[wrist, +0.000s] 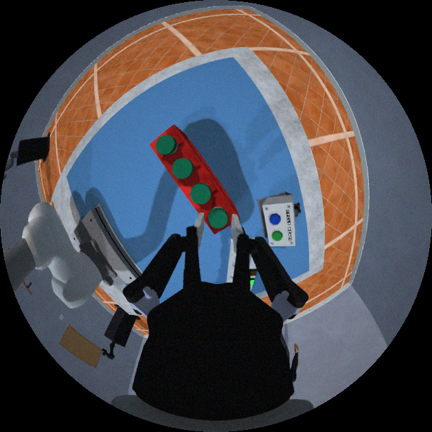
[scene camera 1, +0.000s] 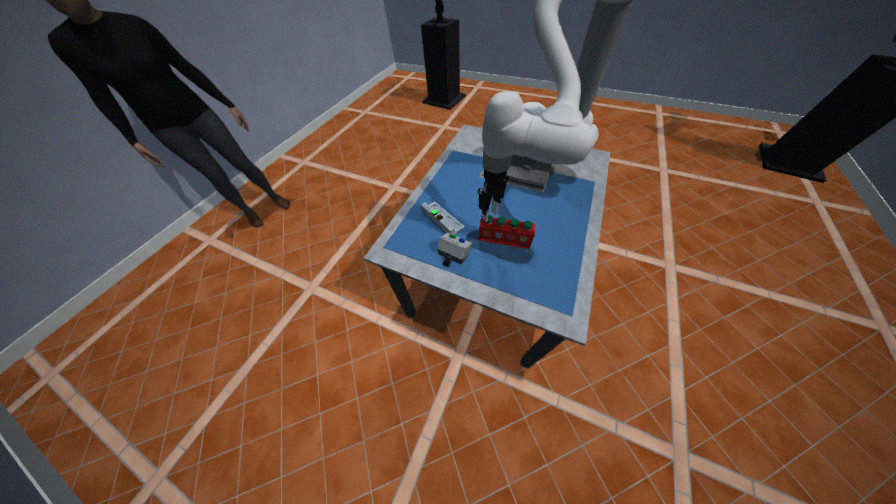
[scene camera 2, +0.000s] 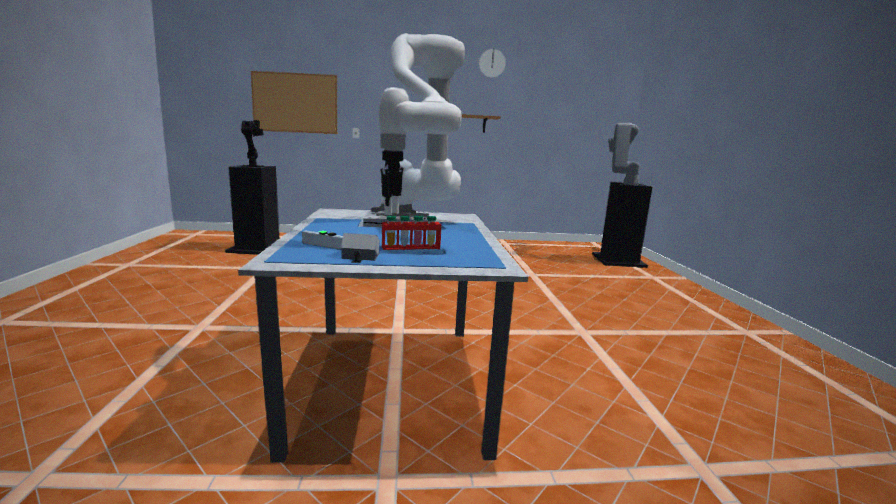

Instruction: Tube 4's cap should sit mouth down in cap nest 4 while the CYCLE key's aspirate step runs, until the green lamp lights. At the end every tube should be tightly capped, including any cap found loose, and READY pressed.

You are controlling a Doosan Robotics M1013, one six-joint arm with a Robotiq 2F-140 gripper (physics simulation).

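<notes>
A red rack holds several upright tubes with coloured contents. Green caps sit on them in a row, among them an end cap. My gripper is partly open and empty, its fingertips on either side of that end cap and close over it. A grey key box has a blue key beside CYCLE and a green key. A light-grey strip carries a lit green lamp. Nest details are too small to tell.
The blue mat lies on the grey table. The key box and strip stand beside the rack's gripper end. The arm's grey base plate is at the table's back.
</notes>
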